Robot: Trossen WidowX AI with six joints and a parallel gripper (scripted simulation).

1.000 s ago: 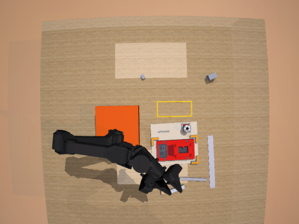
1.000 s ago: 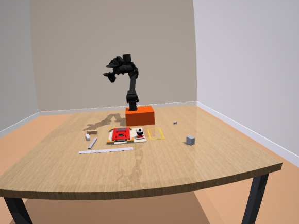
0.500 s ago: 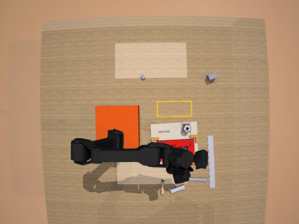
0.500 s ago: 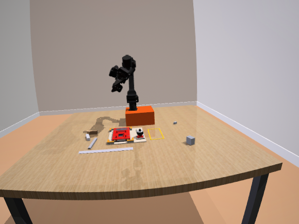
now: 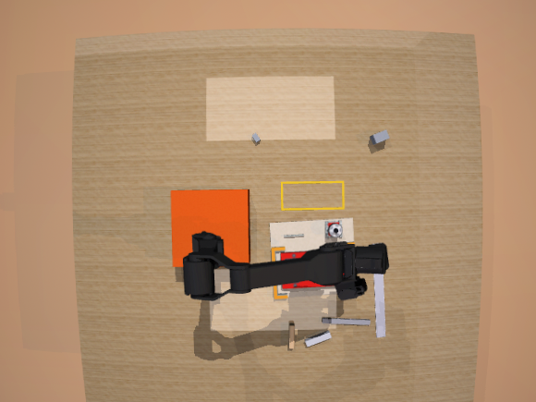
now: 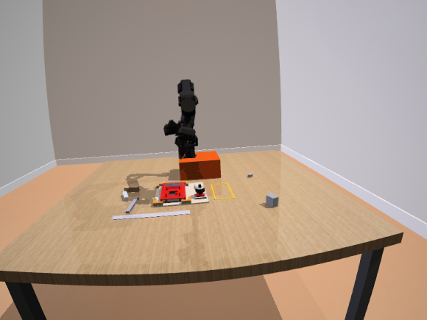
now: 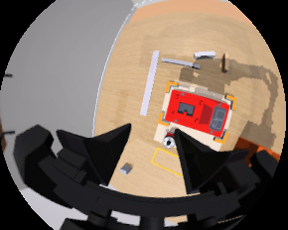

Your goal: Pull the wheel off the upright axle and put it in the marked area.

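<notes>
Right now my gripper tip is 150 mm above the grey wheel, 60 mm to the right of it and 40 mm past it.
</notes>
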